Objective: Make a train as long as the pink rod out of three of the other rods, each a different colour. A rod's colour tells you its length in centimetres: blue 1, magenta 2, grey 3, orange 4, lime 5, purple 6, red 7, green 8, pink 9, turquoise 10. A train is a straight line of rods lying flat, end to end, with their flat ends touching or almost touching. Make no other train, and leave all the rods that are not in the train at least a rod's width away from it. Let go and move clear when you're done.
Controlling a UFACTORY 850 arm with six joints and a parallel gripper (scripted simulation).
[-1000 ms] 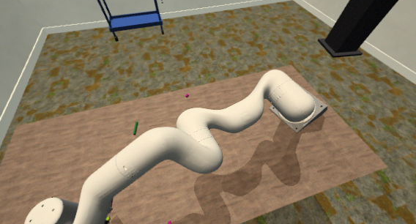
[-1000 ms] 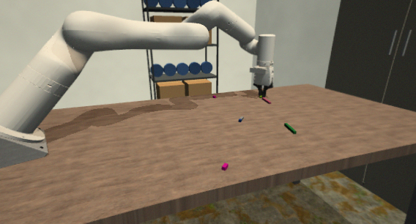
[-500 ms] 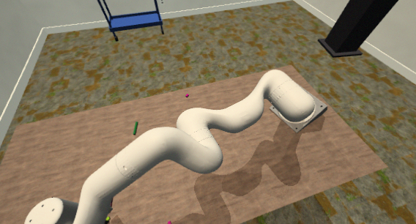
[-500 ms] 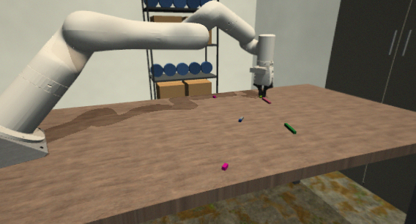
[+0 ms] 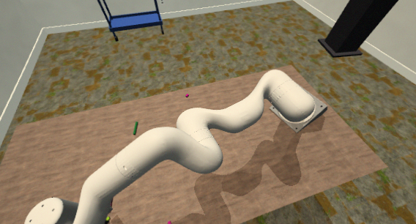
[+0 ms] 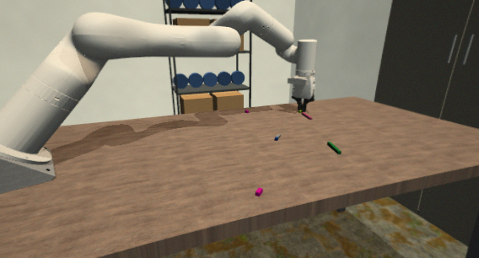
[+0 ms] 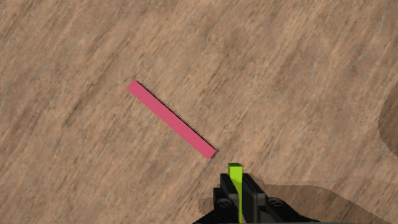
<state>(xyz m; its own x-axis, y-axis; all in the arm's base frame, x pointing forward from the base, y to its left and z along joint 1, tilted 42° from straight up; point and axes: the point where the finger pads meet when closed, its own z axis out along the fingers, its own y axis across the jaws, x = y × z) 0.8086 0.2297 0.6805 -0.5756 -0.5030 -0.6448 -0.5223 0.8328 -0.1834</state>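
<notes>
The grey rod is 31 cm to the right of my hand, 22 cm behind it and 2 cm below it. The rest, counted from my hand: blue rod (33 cm to the right, 23 cm behind, 2 cm below); then lime rod (2 cm below); then pink rod (8 cm to the right, 2 cm below, 1 cm behind).
</notes>
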